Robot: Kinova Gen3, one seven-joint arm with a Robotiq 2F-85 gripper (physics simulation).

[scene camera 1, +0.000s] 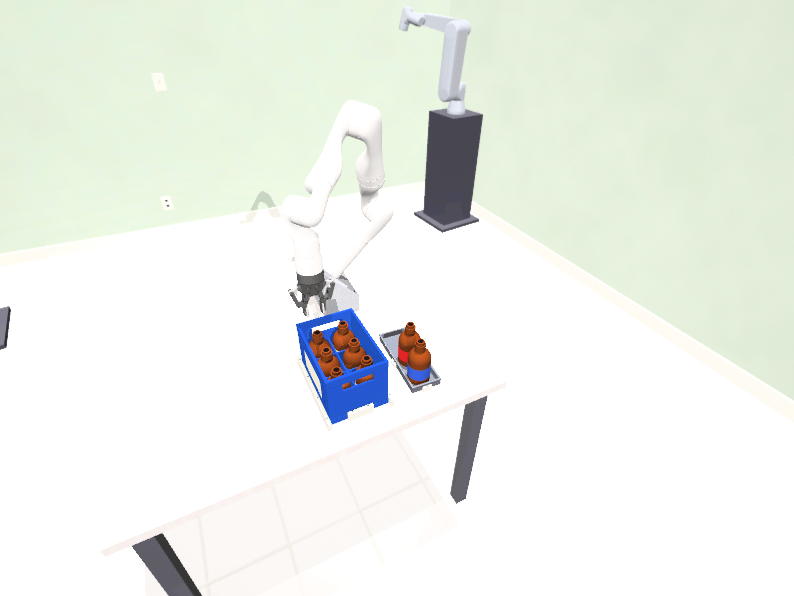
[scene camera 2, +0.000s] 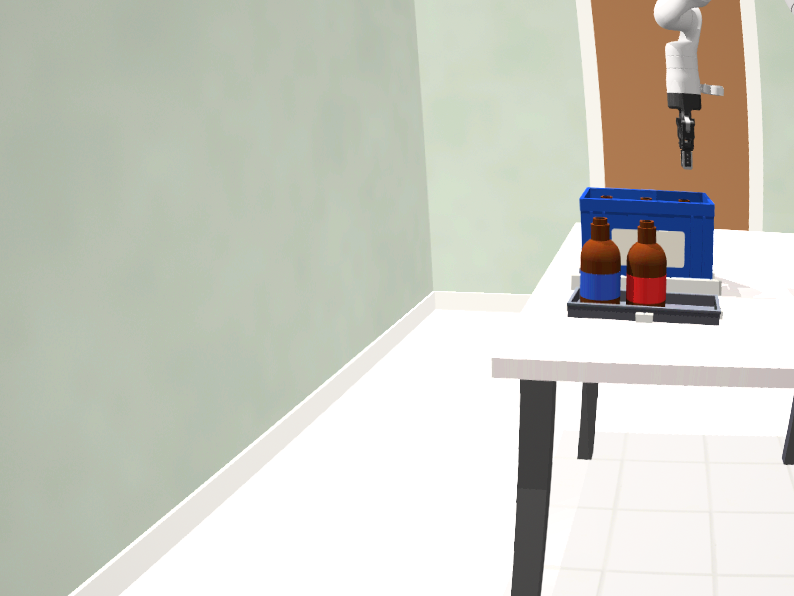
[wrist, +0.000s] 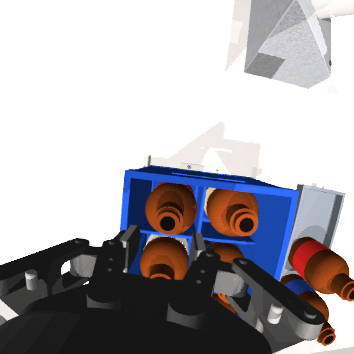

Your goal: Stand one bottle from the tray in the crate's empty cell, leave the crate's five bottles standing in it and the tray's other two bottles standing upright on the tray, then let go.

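Frame: origin at the arm's base, x ahead, y left, z up, level; centimetres.
Where they show: gripper, between the fingertips: (scene camera 1: 315, 313) (scene camera 2: 686, 168) (wrist: 164, 240); arm's base, origin of its link: (scene camera 1: 329, 270).
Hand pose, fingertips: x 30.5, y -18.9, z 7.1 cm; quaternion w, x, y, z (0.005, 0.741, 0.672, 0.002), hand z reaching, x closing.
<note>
Each offset is from my fingertips to the centre of the thing.
The blue crate @[dy +3.1, dx +9.4, dz -14.2 cm] (scene camera 1: 359, 402) (scene camera 2: 596, 243) (wrist: 277, 215) stands on the table with brown bottles upright in two rows of three; a neck shows in every cell in scene camera 1. The grey tray @[dy +26.4, dx +12.2, dz -21.7 cm] (scene camera 1: 391, 345) (scene camera 2: 602, 312) (wrist: 320, 210) beside it bears a red-labelled bottle @[dy +26.6, dx +12.4, dz -14.7 cm] (scene camera 1: 407, 347) (scene camera 2: 646, 288) (wrist: 317, 265) and a blue-labelled bottle @[dy +24.6, dx +20.6, dz -14.7 cm] (scene camera 1: 418, 364) (scene camera 2: 600, 282) (wrist: 300, 285), both upright. My gripper (scene camera 1: 314, 312) (scene camera 2: 686, 168) (wrist: 164, 240) is part open and empty. It hangs above the crate's rim, over the end near the robot base, clear of the bottle necks.
A grey block-shaped base (wrist: 290, 55) shows beyond the crate in the wrist view. Low pale strips border the crate's foot. A second arm (scene camera 1: 452, 60) stands on a dark pedestal (scene camera 1: 452, 166) far back. The table edge (scene camera 1: 448, 402) runs past the crate and tray.
</note>
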